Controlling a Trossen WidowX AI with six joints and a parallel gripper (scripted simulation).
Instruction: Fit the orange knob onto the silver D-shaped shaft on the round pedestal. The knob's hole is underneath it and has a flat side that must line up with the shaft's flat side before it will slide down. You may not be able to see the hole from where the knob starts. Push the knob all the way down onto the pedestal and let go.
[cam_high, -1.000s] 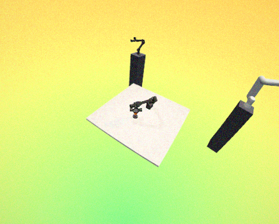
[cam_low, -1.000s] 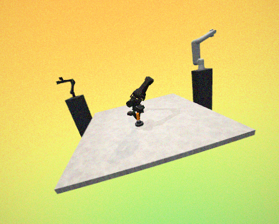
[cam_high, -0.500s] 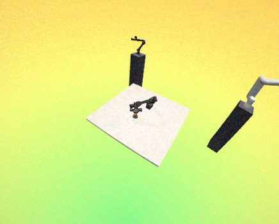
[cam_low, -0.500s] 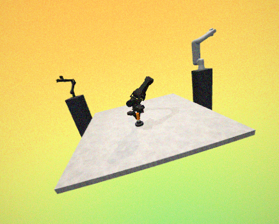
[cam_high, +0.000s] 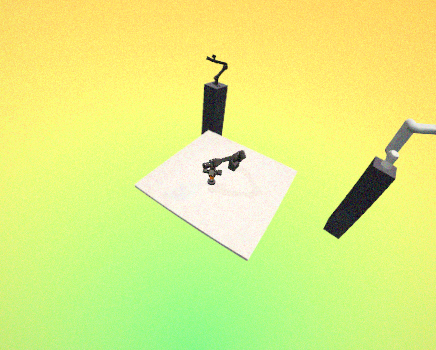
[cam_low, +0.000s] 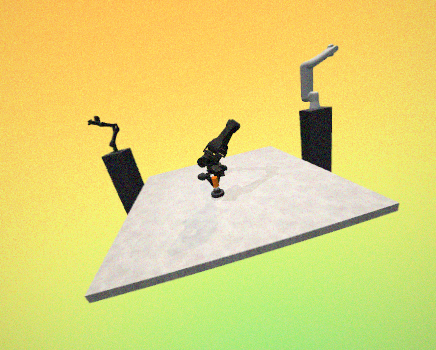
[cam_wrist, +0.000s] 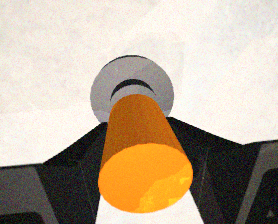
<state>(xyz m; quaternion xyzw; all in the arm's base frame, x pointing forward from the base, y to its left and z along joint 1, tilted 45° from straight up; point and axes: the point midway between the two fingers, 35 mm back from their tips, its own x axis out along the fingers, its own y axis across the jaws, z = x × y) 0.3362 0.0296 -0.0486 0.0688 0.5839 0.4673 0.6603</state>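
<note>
The silver shaft lies 4 cm below my gripper tip. The rest, counted from my gripper tip: orange knob (3 cm above).
</note>
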